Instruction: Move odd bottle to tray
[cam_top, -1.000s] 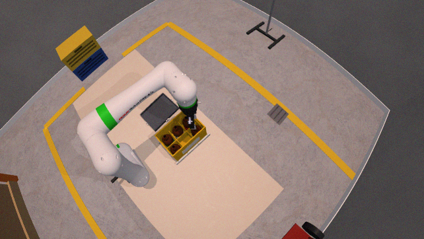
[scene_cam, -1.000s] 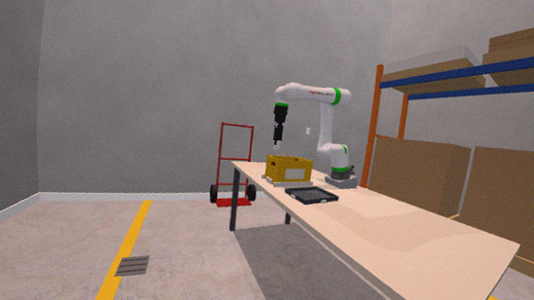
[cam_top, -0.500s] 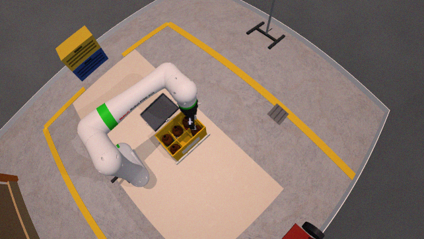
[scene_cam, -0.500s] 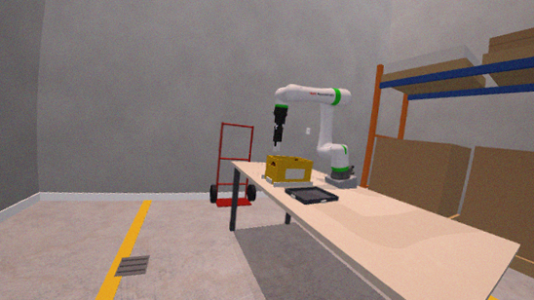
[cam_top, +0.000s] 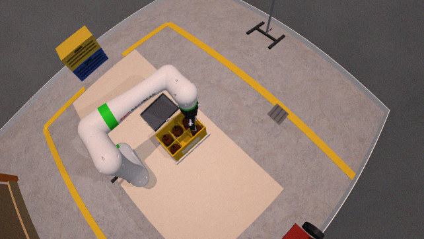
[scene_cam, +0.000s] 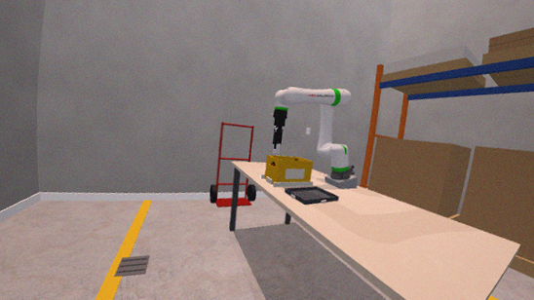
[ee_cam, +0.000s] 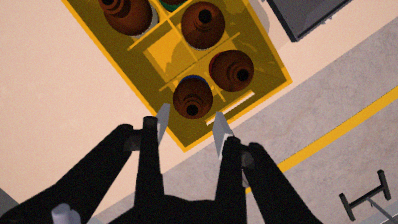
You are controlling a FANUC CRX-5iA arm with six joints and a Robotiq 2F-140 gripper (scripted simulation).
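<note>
Now: the yellow crate 14 cm below my hand, 9 cm behind it and 6 cm to the left of it. From my hand the other things lie so: dark tray: 34 cm to the left, 22 cm below, 5 cm behind; then brown bottle: 14 cm below, 10 cm to the left, 8 cm behind.
</note>
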